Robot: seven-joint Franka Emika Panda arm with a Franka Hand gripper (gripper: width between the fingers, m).
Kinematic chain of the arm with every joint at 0, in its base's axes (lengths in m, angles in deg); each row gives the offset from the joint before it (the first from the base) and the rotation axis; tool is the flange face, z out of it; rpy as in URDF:
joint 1: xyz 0 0 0.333 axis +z
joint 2: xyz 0 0 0 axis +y
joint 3: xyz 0 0 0.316 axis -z
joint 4: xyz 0.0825 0 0 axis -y
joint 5: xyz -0.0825 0 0.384 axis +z
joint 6: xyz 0 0 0 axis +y
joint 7: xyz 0.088 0 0 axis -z
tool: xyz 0 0 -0.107 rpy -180 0 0
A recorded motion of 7 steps. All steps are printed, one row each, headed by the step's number.
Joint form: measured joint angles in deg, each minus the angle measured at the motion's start. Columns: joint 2, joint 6, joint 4, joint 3, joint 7, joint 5, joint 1.
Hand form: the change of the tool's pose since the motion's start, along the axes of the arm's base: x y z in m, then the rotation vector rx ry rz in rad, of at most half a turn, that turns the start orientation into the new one. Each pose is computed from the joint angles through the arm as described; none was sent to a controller.
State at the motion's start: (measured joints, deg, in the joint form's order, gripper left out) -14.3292 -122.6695 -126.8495 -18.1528 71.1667 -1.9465 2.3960
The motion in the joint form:
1: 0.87 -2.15 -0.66 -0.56 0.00 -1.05 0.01
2: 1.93 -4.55 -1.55 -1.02 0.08 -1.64 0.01
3: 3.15 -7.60 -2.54 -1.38 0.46 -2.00 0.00
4: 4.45 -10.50 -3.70 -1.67 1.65 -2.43 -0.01
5: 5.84 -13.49 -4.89 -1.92 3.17 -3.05 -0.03
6: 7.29 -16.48 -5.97 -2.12 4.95 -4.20 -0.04
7: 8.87 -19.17 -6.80 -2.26 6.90 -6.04 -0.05
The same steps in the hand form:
1: 0.0021 0.0048 -0.0092 -0.0093 -0.0142 0.0205
2: 0.0043 0.0089 -0.0213 -0.0101 -0.0229 0.0355
3: 0.0072 0.0126 -0.0344 -0.0017 -0.0364 0.0433
4: 0.0091 0.0152 -0.0497 0.0076 -0.0440 0.0365
5: 0.0105 0.0174 -0.0657 0.0171 -0.0516 0.0256
6: 0.0119 0.0194 -0.0812 0.0226 -0.0621 0.0159
7: 0.0133 0.0214 -0.0962 0.0214 -0.0725 0.0107

